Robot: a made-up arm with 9 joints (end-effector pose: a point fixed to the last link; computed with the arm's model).
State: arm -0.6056 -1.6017 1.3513 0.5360 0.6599 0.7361 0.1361 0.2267 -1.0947
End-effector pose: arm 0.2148 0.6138 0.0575 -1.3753 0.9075 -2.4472
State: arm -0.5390 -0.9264 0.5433 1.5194 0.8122 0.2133 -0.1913 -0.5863 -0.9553
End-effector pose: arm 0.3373 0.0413 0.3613 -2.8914 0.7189 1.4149
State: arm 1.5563 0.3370 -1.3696 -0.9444 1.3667 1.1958 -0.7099 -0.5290 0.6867
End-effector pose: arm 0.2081 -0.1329 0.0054 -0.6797 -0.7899 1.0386
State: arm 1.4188 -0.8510 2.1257 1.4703 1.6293 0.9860 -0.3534 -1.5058 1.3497
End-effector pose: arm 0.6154 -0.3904 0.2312 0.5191 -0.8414 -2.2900
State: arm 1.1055 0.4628 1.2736 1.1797 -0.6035 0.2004 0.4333 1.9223 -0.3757
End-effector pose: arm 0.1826 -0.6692 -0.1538 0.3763 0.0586 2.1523
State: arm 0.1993 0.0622 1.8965 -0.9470 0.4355 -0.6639 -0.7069 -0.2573 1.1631
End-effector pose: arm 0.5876 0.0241 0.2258 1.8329 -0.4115 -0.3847
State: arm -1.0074 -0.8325 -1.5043 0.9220 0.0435 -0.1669 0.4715 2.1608 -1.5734
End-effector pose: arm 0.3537 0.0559 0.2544 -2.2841 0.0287 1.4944
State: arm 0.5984 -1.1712 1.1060 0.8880 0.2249 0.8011 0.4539 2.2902 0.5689
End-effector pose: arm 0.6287 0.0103 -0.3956 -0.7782 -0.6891 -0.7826
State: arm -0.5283 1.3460 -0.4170 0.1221 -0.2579 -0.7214 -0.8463 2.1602 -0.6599
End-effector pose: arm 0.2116 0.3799 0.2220 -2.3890 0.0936 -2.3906
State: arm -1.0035 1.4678 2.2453 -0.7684 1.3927 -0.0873 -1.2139 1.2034 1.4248
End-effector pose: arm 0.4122 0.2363 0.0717 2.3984 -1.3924 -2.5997
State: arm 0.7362 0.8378 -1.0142 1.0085 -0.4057 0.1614 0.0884 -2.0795 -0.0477
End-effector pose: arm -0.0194 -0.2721 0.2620 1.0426 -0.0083 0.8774
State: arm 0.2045 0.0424 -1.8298 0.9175 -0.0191 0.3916 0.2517 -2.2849 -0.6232
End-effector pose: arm 0.2961 -0.3043 0.3447 0.8240 1.0951 2.2165
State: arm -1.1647 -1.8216 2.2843 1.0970 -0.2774 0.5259 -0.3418 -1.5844 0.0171
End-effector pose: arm 0.0597 0.5025 0.0472 -2.4257 0.7109 -2.6420
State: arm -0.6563 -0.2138 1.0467 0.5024 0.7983 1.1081 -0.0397 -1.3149 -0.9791
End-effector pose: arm 0.5437 0.0317 -0.1743 -2.5403 -0.7009 1.8806
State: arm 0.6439 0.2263 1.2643 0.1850 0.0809 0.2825 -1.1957 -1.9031 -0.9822
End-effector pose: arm 0.4223 -0.5128 0.1554 2.3602 0.0639 1.7879
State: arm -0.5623 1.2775 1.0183 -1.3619 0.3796 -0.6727 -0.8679 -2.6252 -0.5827
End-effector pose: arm 0.3584 0.1080 0.4832 2.9208 0.9562 -2.5940
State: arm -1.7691 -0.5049 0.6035 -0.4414 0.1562 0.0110 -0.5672 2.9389 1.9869
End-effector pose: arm -0.3167 0.2481 0.4197 2.3190 -0.5390 -2.2147
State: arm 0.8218 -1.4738 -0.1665 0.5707 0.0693 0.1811 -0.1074 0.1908 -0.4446
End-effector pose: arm 0.4689 -0.2157 0.3180 2.6077 0.2080 0.6413
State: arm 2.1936 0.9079 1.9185 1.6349 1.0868 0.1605 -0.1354 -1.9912 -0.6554
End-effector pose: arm -0.1332 -0.1062 0.4308 -2.2068 1.1627 -2.1918
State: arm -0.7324 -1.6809 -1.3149 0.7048 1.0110 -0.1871 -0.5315 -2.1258 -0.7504
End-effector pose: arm 0.4704 0.0556 -0.0262 1.0306 -0.1142 -2.8133
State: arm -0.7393 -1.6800 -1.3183 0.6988 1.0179 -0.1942 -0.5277 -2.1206 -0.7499
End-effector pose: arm 0.4687 0.0532 -0.0271 1.0355 -0.1226 -2.8162
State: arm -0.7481 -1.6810 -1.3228 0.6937 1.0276 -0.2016 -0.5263 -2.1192 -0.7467
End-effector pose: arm 0.4665 0.0512 -0.0281 1.0401 -0.1318 -2.8171
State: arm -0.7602 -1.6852 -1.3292 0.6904 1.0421 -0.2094 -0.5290 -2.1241 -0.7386
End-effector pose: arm 0.4634 0.0501 -0.0292 1.0444 -0.1428 -2.8143
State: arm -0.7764 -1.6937 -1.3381 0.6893 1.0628 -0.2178 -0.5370 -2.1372 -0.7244
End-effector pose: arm 0.4593 0.0501 -0.0302 1.0486 -0.1557 -2.8069
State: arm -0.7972 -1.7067 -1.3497 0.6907 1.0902 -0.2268 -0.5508 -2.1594 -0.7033
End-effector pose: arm 0.4542 0.0513 -0.0309 1.0529 -0.1704 -2.7941
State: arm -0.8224 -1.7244 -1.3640 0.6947 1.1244 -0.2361 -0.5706 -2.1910 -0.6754
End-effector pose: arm 0.4482 0.0539 -0.0307 1.0579 -0.1857 -2.7754
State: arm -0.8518 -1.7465 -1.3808 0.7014 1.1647 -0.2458 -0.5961 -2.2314 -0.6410
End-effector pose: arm 0.4413 0.0580 -0.0293 1.0645 -0.2010 -2.7507
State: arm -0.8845 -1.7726 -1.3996 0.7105 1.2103 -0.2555 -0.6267 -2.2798 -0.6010
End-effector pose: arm 0.4340 0.0635 -0.0260 1.0732 -0.2148 -2.7200
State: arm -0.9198 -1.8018 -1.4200 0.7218 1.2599 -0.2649 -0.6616 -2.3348 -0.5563
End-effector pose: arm 0.4261 0.0705 -0.0206 1.0845 -0.2261 -2.6835
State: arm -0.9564 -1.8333 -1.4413 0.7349 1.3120 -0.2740 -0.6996 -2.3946 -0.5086
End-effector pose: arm 0.4180 0.0790 -0.0129 1.0987 -0.2337 -2.6421
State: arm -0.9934 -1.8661 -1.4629 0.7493 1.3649 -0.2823 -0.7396 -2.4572 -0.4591
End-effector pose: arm 0.4094 0.0890 -0.0030 1.1153 -0.2375 -2.5963
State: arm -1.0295 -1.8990 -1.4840 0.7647 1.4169 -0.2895 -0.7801 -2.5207 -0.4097
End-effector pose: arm 0.4003 0.1002 0.0087 1.1339 -0.2371 -2.5470
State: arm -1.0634 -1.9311 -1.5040 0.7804 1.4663 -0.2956 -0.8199 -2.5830 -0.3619
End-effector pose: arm 0.3907 0.1120 0.0215 1.1534 -0.2329 -2.4962
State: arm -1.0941 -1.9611 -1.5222 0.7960 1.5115 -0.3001 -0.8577 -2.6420 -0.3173
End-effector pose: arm 0.3807 0.1239 0.0345 1.1728 -0.2260 -2.4456
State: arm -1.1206 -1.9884 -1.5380 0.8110 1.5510 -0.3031 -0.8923 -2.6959 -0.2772
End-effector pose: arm 0.3706 0.1352 0.0470 1.1910 -0.2171 -2.3972
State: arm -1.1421 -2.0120 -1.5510 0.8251 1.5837 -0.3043 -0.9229 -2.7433 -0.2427
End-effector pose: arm 0.3610 0.1453 0.0581 1.2067 -0.2073 -2.3533
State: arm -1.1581 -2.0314 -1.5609 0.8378 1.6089 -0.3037 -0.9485 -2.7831 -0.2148
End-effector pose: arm 0.3525 0.1538 0.0674 1.2189 -0.1975 -2.3155
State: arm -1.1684 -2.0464 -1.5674 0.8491 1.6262 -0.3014 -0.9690 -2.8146 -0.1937
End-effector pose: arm 0.3456 0.1603 0.0744 1.2271 -0.1882 -2.2854
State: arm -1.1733 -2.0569 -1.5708 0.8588 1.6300 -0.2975 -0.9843 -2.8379 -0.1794
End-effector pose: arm 0.3406 0.1652 0.0781 1.2251 -0.1787 -2.2618
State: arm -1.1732 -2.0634 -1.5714 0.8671 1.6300 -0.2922 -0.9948 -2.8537 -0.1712
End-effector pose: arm 0.3377 0.1683 0.0802 1.2221 -0.1710 -2.2468
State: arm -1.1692 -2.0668 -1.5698 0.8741 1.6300 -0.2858 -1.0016 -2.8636 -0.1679
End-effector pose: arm 0.3365 0.1701 0.0815 1.2209 -0.1651 -2.2394
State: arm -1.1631 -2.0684 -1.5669 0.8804 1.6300 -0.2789 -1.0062 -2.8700 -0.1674
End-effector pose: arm 0.3362 0.1711 0.0823 1.2209 -0.1604 -2.2364
